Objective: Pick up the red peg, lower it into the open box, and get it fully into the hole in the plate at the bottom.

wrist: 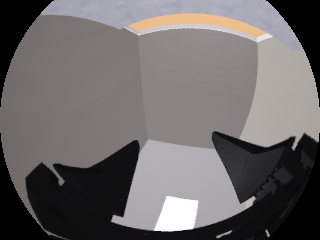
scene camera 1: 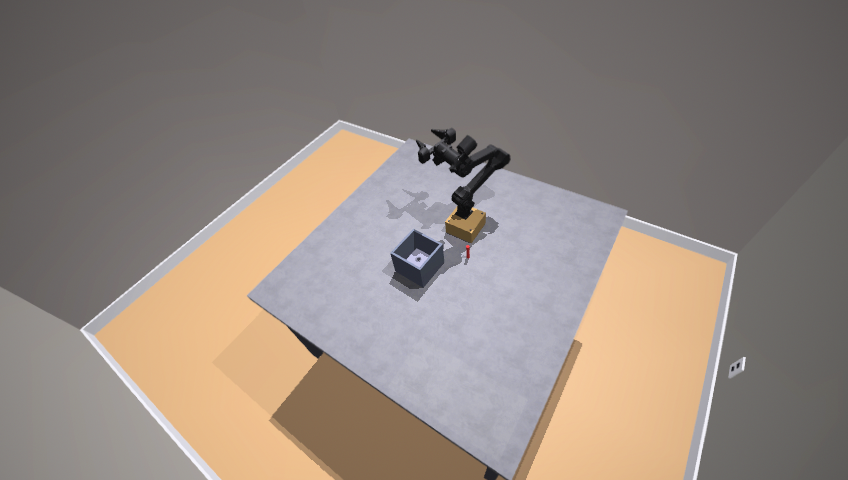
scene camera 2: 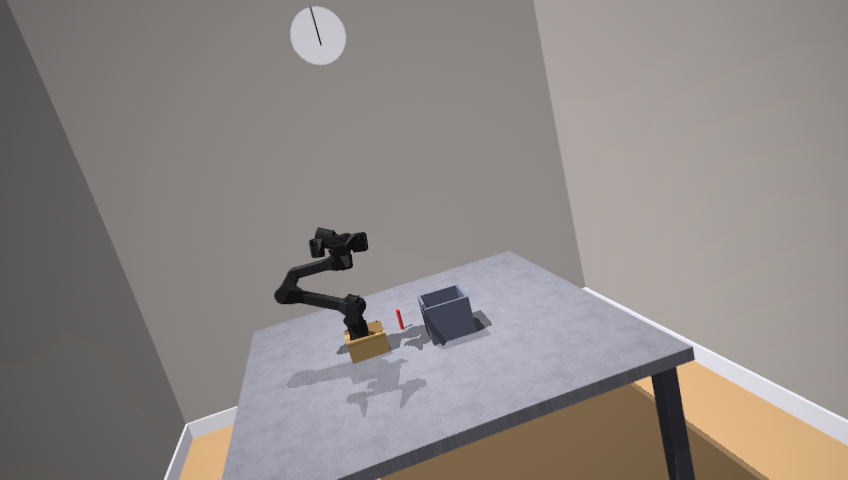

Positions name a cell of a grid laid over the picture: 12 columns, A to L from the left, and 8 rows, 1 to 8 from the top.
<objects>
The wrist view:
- my gripper: G5
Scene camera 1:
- my gripper: F3
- grey box: F5
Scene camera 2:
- my gripper: E5
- grey box: G6
</objects>
